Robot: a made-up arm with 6 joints. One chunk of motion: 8 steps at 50 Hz.
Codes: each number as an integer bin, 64 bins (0 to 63) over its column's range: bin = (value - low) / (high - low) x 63, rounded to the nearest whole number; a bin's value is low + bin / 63 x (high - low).
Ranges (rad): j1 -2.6..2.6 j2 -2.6..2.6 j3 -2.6..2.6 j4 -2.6..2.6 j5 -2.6..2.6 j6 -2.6..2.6
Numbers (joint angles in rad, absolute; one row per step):
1: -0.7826 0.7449 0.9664 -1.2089 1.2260 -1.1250
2: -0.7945 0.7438 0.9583 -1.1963 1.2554 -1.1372
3: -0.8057 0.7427 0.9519 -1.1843 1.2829 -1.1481
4: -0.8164 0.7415 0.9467 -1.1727 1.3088 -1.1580
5: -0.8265 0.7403 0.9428 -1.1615 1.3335 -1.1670
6: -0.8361 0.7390 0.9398 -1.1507 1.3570 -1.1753
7: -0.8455 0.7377 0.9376 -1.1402 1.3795 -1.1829
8: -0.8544 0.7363 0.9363 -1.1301 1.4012 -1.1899
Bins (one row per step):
1: 22 41 43 17 46 18
2: 22 41 43 17 47 18
3: 22 40 43 17 47 18
4: 22 40 43 17 47 17
5: 21 40 43 17 48 17
6: 21 40 43 18 48 17
7: 21 40 43 18 48 17
8: 21 40 43 18 48 17

